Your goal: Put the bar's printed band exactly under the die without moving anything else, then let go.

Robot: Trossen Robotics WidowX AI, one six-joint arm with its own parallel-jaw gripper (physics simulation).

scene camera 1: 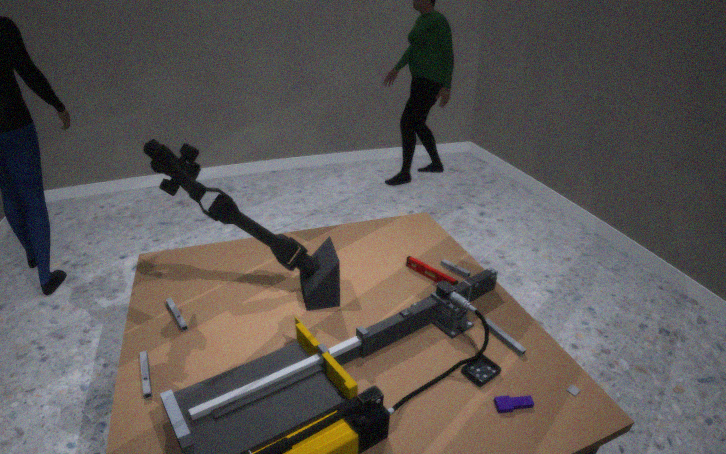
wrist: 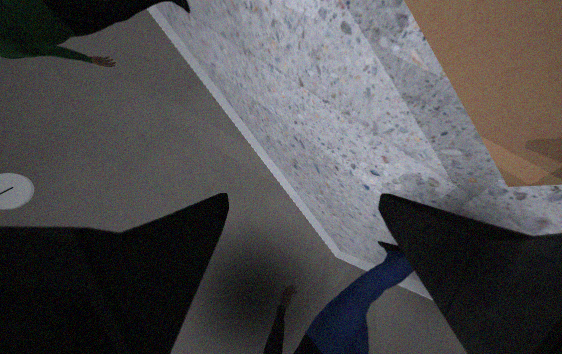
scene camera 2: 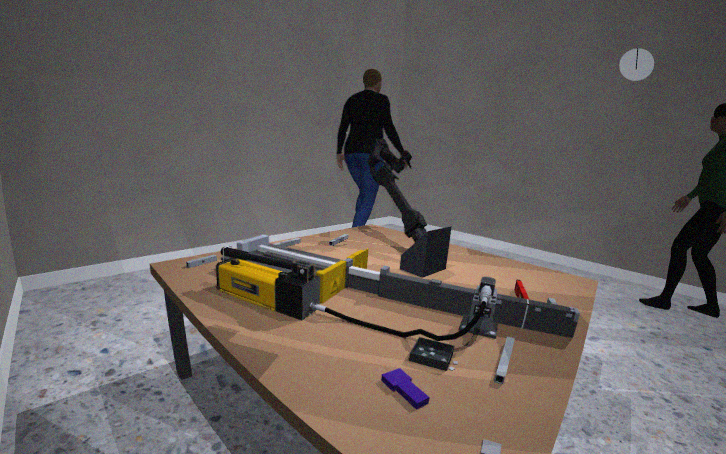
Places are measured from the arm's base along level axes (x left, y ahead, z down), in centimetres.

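Pixels of known places: gripper, between the fingertips: (wrist: 303, 200) (scene camera 2: 404, 173); arm's base, origin of its link: (scene camera 1: 312, 267) (scene camera 2: 425, 243).
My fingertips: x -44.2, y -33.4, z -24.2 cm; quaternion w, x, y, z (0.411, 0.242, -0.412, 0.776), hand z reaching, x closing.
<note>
Ahead of a thing's pixels: the offset from my fingertips to its top centre. "spot": to the spot under its first point.
A long silver bar @[spot: dx +48.6, dy +69.3, dz +27.2 cm] (scene camera 1: 342, 346) (scene camera 2: 365, 273) lies along the dark grey rail @[spot: dx +66.3, dy +62.7, dz +28.4 cm] (scene camera 1: 398, 326) (scene camera 2: 422, 291), passing the yellow guard @[spot: dx +46.1, dy +78.0, dz +28.7 cm] (scene camera 1: 338, 374) (scene camera 2: 331, 281). A grey head stand (scene camera 1: 452, 315) (scene camera 2: 484, 315) with a pale cylinder straddles the rail; a die cannot be told apart there. A thin white line crosses the rail beside the stand in scene camera 2; I cannot tell whether it is the printed band. My gripper (wrist: 303, 200) is open and empty. It is raised at the end of the arm (scene camera 1: 256, 230) (scene camera 2: 398, 198), beyond the table's far left side and away from the bar.
A yellow-black unit @[spot: dx +39.1, dy +99.5, dz +25.8 cm] (scene camera 1: 321, 439) (scene camera 2: 248, 283) joins the stand by a black cable @[spot: dx +69.9, dy +81.8, dz +32.8 cm] (scene camera 1: 428, 382) (scene camera 2: 385, 328). A dark box @[spot: dx +86.4, dy +79.5, dz +34.0 cm] (scene camera 1: 480, 369) (scene camera 2: 430, 353), a purple piece @[dx +90.1, dy +93.9, dz +32.7 cm] (scene camera 1: 513, 403) (scene camera 2: 405, 388), a red level @[dx +87.0, dy +32.5, dz +30.2 cm] (scene camera 1: 428, 270) (scene camera 2: 520, 289) and short grey bars (scene camera 1: 176, 314) (scene camera 2: 504, 359) lie around. Two people stand beyond the table.
</note>
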